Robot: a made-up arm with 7 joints.
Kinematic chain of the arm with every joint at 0, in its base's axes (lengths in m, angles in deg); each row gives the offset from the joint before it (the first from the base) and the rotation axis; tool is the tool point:
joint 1: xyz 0 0 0.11 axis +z
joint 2: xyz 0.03 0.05 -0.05 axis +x
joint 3: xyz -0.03 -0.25 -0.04 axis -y
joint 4: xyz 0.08 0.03 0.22 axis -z
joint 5: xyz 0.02 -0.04 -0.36 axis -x
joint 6: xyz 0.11 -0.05 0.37 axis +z
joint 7: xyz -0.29 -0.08 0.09 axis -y
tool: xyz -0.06 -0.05 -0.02
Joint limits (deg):
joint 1: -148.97..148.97
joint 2: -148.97..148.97
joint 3: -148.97..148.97
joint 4: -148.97..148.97
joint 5: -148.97..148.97
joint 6: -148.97..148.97
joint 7: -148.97..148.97
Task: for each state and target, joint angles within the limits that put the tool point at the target. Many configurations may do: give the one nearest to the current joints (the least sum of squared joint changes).
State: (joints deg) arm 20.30 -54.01 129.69 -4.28 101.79 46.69 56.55
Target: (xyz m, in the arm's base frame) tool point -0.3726 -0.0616 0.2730
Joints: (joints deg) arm 39.33 -25.72 106.75 29.75 91.12 66.58 62.32
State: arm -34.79 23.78 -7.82 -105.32 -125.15 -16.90 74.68
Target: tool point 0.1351 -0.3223 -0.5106
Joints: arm -45.60 2.79 -19.12 -118.92 -122.14 -26.39 78.77
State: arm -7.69 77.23 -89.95 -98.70 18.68 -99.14 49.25
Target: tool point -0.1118 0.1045 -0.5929
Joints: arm -10.51 96.18 -86.29 -148.97 57.61 -75.81 12.04
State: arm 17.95 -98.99 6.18 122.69 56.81 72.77 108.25
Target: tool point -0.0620 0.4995 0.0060
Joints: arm 8.97 -137.47 0.34 125.21 43.20 56.68 104.92
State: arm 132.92 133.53 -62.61 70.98 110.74 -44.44 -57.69
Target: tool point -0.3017 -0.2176 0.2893
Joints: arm 141.15 89.39 -65.38 52.79 77.62 -26.21 -46.51
